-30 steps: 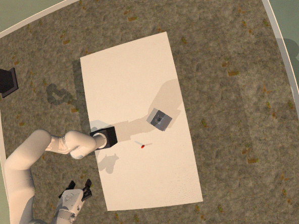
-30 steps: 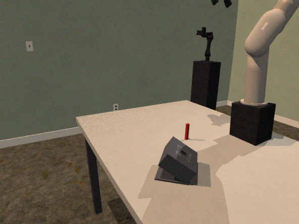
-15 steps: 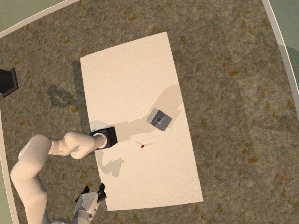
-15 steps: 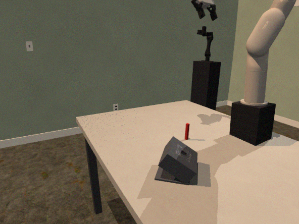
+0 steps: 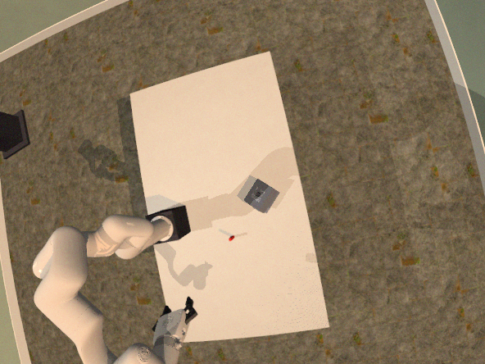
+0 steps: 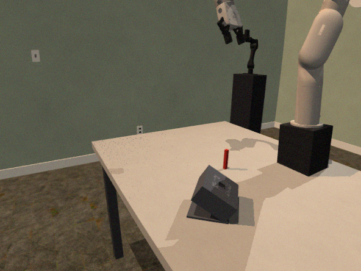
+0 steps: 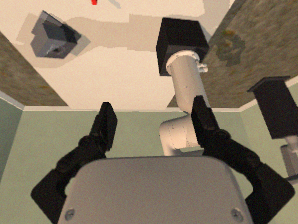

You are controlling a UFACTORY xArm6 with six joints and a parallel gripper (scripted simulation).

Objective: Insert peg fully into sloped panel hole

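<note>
Right now my hand is 450 mm above the red peg, 150 mm short of it and 110 mm to the right of it.
</note>
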